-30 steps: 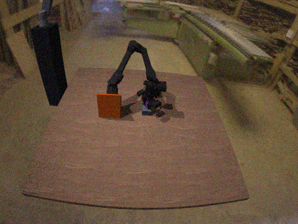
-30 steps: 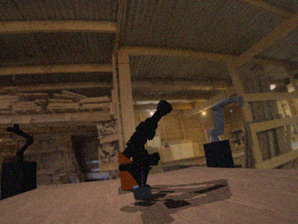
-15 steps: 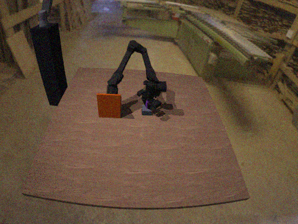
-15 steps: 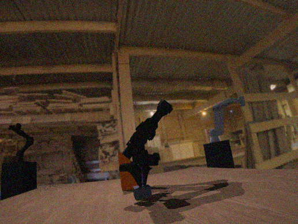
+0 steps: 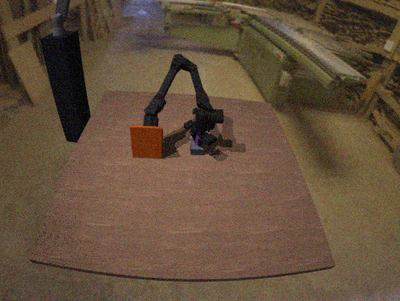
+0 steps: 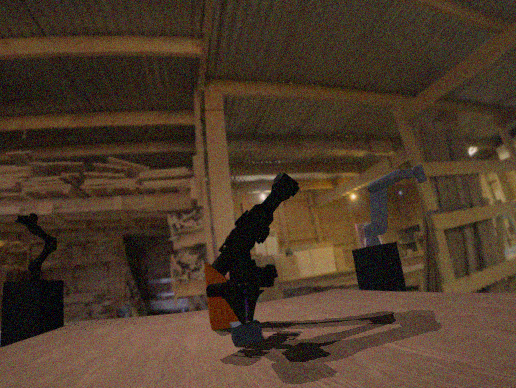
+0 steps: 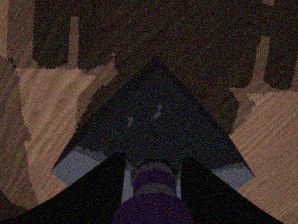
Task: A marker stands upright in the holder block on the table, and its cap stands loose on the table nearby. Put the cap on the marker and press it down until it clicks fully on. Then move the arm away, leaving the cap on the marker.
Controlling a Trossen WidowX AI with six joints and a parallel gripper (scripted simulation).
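Now: gripper tip 1 cm to the left of the holder block and 2 cm above it. Round my gripper tip: purple cap: 1 cm to the right, 5 cm above.
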